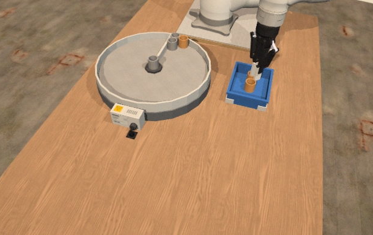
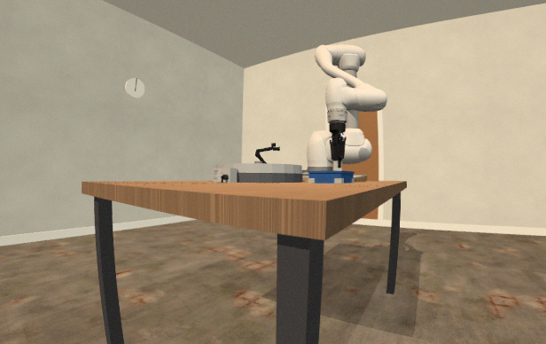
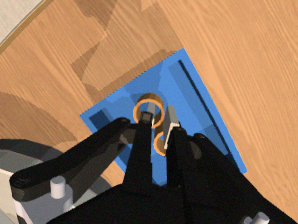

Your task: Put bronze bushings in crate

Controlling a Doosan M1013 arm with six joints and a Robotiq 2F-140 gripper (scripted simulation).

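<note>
Now: hand 4 cm short of the crate, 4 cm above it and 1 cm to the left of it. From my hand the other things lie so: round grey turning table 36 cm to the right, 13 cm ahead, 1 cm below.
</note>
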